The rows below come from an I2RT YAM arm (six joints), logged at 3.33 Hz.
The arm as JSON. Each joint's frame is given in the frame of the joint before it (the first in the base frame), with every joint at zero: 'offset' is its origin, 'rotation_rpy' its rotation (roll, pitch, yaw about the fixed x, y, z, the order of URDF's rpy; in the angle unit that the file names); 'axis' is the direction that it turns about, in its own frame. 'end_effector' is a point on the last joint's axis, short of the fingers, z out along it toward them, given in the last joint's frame.
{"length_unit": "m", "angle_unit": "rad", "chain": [
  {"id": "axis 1", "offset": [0.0, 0.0, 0.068], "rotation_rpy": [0.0, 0.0, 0.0], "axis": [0.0, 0.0, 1.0]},
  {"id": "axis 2", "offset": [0.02, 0.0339, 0.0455], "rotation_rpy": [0.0, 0.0, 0.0], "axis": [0.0, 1.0, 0.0]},
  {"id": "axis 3", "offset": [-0.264, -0.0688, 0.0], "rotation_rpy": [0.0, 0.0, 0.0], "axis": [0.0, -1.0, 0.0]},
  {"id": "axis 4", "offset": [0.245, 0.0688, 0.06], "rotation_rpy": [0.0, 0.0, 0.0], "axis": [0.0, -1.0, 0.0]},
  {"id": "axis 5", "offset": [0.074, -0.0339, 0.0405], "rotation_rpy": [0.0, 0.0, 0.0], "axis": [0.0, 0.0, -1.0]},
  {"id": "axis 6", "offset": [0.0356, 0.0, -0.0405], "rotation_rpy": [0.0, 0.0, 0.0], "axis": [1.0, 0.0, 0.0]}
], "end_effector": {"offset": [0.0, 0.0, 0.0], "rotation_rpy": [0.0, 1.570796, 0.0]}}
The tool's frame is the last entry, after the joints.
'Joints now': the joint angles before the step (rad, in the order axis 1, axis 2, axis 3, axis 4, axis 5, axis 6). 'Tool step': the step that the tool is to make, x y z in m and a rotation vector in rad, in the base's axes. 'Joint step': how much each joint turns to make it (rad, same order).
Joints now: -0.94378 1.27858 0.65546 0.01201 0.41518 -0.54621
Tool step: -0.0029 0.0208 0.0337 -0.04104 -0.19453 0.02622
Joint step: 0.03121 -0.15302 0.01027 -0.05943 -0.06545 0.12248
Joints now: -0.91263 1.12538 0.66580 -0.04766 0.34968 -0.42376
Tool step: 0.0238 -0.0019 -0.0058 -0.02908 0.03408 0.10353
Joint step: 0.06581 0.07716 0.01249 0.08590 -0.01184 -0.06091
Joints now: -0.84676 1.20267 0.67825 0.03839 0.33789 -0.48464
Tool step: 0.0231 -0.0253 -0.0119 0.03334 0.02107 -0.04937
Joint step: 0.00701 0.17442 0.09019 0.03277 0.04601 0.03550
